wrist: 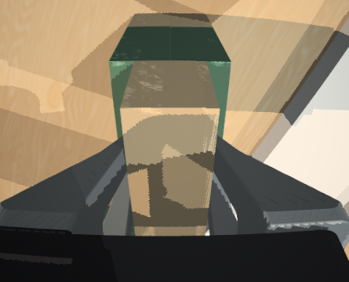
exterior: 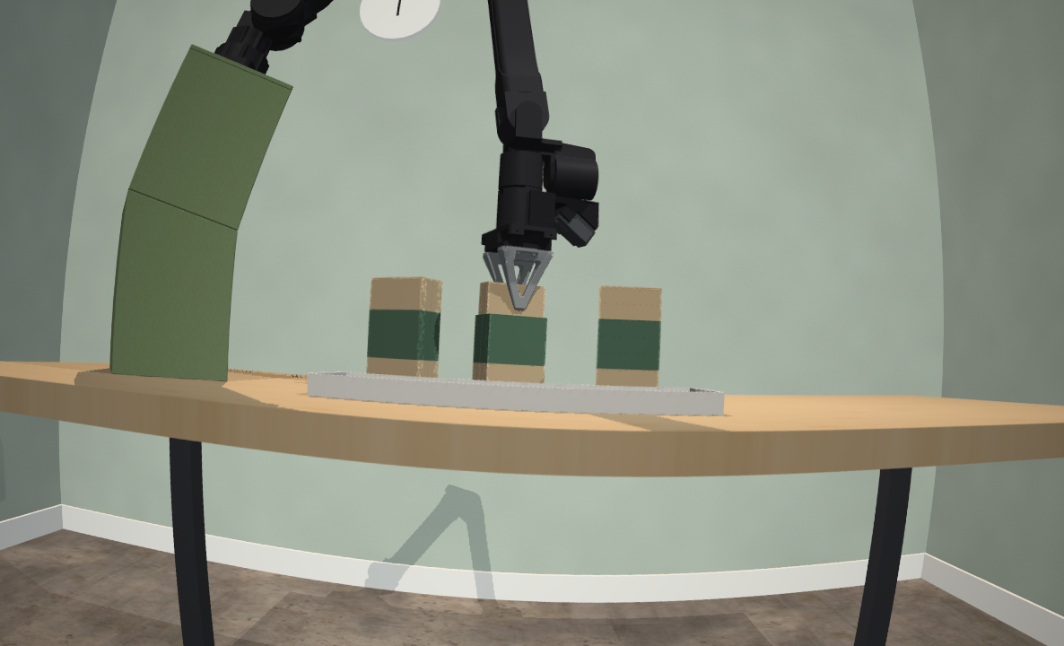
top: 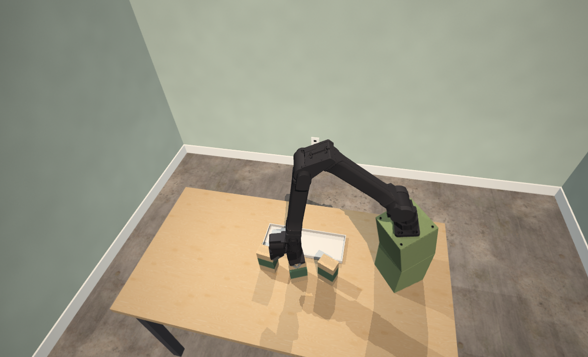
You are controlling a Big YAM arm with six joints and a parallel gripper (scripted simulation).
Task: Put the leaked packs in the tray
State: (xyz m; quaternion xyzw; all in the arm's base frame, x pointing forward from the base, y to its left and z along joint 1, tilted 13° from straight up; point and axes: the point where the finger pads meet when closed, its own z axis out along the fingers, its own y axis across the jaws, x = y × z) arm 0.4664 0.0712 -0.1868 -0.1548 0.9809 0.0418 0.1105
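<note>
Right now my hand is 18 cm to the left of the white tray, 11 cm above it and 1 cm past it.
</note>
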